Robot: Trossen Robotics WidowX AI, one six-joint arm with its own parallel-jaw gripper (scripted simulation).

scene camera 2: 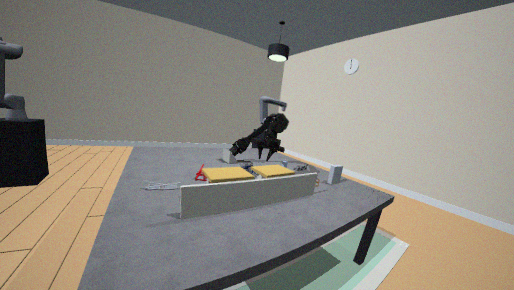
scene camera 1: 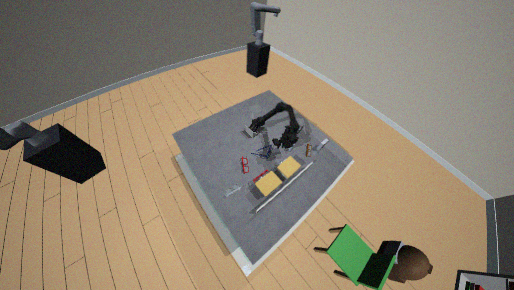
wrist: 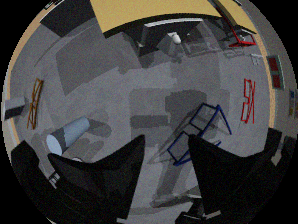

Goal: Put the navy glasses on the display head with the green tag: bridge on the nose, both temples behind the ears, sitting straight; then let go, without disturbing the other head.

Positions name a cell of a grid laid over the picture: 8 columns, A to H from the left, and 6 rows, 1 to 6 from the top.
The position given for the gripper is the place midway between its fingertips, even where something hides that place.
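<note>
You've got the gripper (wrist: E4) in the scene, and there's a white rail (scene camera 2: D5) as well.
</note>
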